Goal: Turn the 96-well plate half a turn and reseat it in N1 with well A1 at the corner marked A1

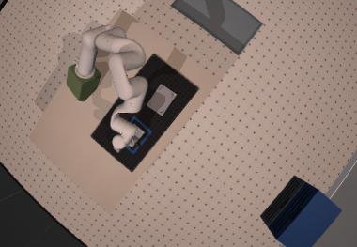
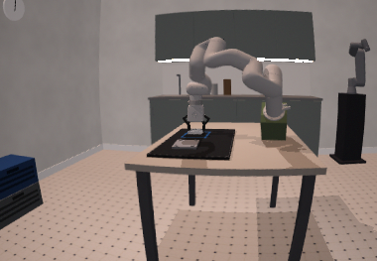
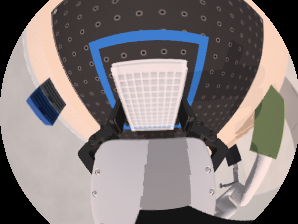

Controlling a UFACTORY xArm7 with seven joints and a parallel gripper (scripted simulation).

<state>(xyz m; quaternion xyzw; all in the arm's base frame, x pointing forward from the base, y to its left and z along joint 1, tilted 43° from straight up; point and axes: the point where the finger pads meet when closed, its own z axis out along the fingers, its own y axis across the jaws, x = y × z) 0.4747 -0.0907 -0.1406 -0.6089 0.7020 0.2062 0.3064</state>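
Right now the white 96-well plate is 1 cm below my hand. Round my hand: grey plate nest N1 (1 cm ahead, 29 cm to the left, 2 cm below).
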